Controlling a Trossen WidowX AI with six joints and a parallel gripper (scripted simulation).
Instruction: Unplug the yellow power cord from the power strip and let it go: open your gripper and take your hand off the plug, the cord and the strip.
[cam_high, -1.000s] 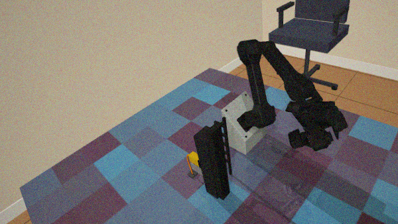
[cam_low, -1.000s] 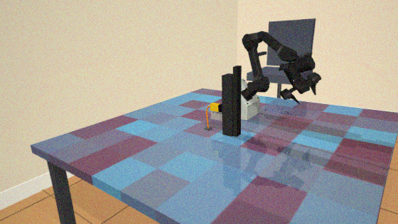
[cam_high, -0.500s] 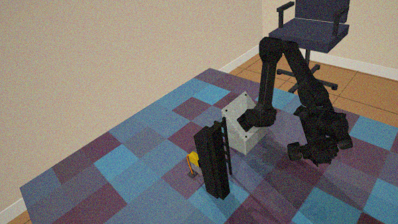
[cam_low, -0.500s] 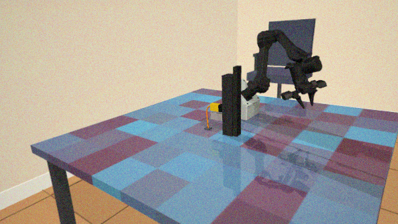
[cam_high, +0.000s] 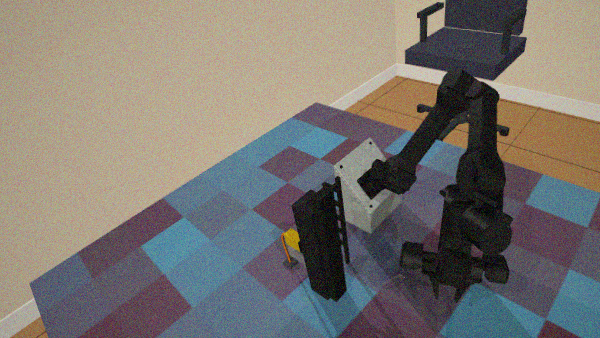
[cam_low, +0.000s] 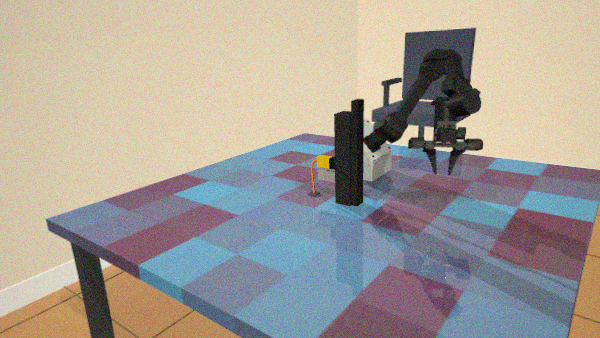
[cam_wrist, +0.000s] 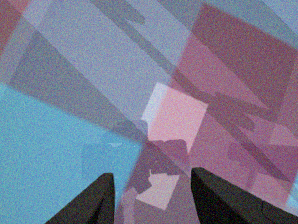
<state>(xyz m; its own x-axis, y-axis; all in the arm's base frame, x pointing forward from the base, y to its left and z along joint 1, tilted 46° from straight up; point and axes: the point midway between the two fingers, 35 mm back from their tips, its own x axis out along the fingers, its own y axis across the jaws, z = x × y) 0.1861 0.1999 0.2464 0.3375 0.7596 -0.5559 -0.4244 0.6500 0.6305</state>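
Now: gripper tip 330 mm to the left of the yellow plug, 60 mm short of it and 10 mm below it.
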